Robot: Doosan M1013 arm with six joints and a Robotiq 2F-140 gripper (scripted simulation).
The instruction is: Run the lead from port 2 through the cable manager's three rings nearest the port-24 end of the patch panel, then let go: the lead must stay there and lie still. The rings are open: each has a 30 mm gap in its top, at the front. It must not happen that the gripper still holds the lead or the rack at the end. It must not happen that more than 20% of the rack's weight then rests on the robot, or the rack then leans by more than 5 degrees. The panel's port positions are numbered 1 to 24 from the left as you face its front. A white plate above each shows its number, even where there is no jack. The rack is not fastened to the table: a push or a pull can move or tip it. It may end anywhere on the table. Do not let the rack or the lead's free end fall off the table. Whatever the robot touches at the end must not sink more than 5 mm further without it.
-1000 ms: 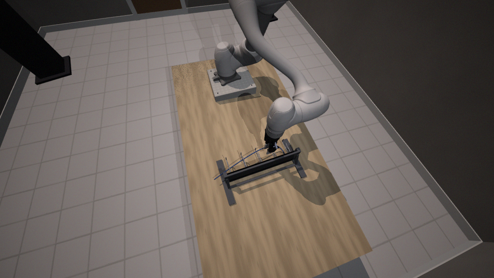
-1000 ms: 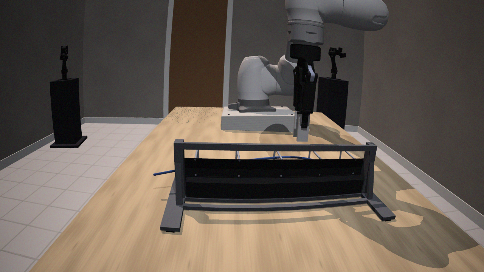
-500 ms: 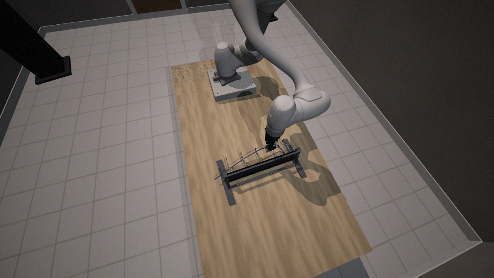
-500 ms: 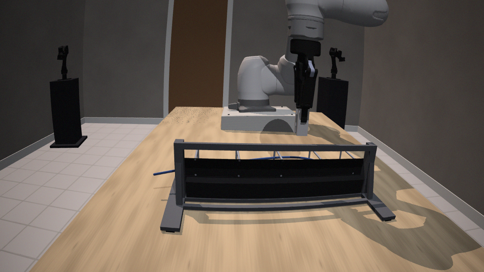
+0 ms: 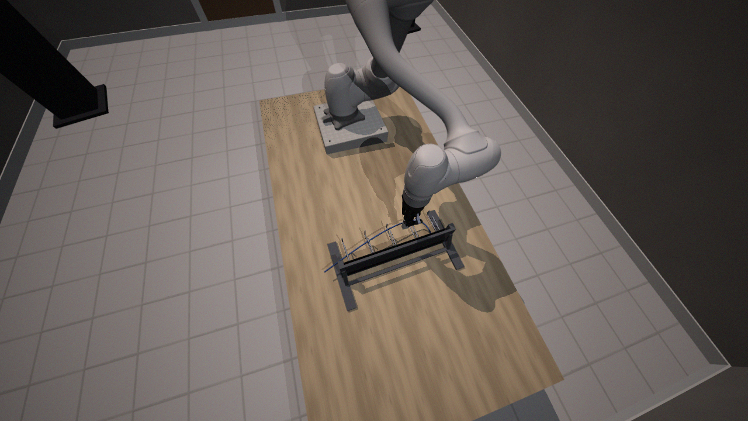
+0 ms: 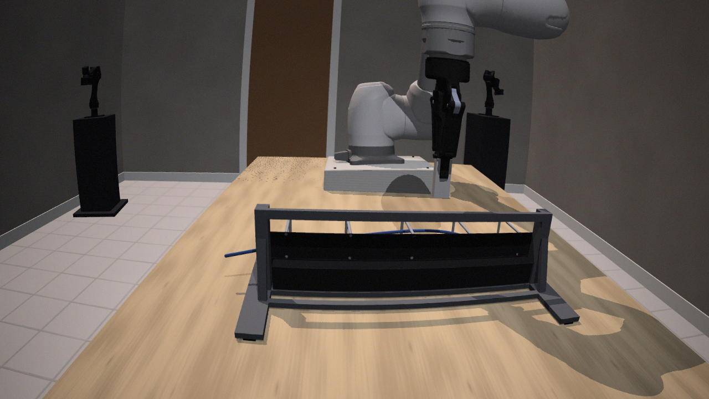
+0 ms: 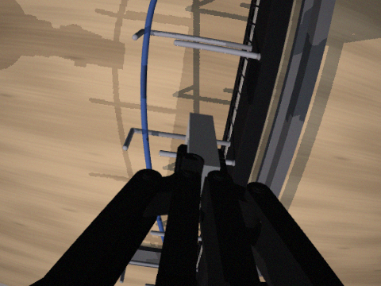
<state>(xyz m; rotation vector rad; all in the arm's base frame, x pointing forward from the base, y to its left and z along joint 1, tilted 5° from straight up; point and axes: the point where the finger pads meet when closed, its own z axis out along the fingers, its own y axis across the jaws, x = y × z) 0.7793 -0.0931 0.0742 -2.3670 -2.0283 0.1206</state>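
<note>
Right now the dark rack is 50 mm ahead of my hand, 60 mm to the right of it and 110 mm below it.
</note>
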